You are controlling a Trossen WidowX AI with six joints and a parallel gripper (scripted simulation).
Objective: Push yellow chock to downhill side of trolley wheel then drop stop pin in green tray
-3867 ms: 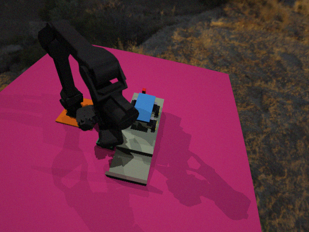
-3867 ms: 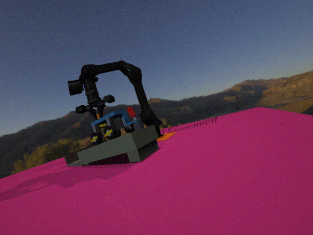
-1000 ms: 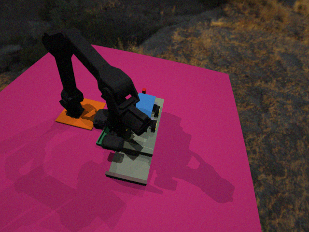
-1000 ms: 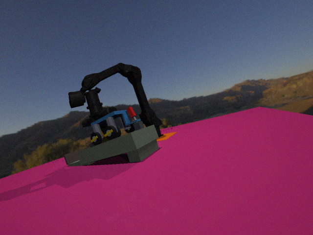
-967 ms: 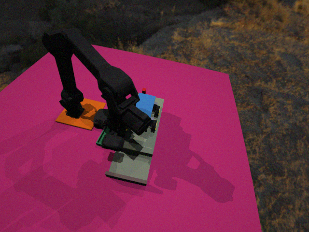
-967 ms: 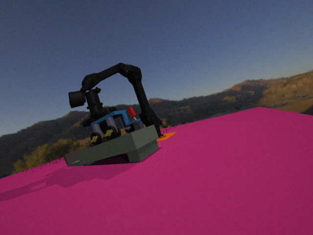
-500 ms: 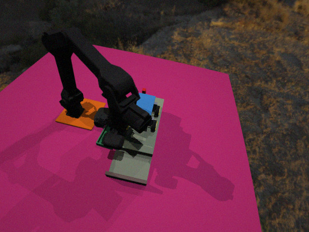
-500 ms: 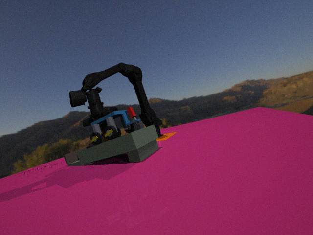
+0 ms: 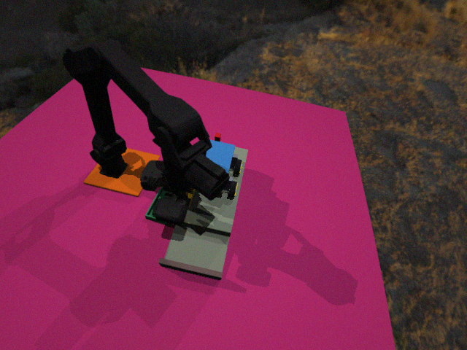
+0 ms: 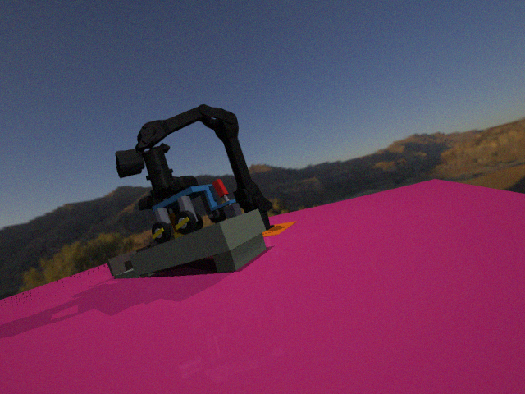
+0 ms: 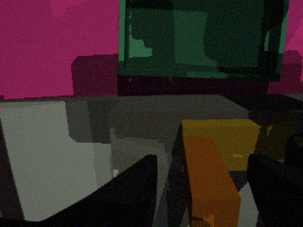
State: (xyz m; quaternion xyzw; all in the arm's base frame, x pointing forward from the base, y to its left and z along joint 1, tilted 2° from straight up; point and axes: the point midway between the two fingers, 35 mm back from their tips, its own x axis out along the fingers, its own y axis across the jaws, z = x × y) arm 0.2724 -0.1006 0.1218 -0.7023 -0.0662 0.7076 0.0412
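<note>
Now: the chock 2 cm to the left of my gripper tip and 1 cm below it. From my gripper tip the other things lie so: blue trolley 6 cm ahead, 11 cm to the left, 2 cm above; then green tray 6 cm behind, 2 cm to the left, 10 cm below; then grey ramp 6 cm ahead, 10 cm to the left, 5 cm below.
</note>
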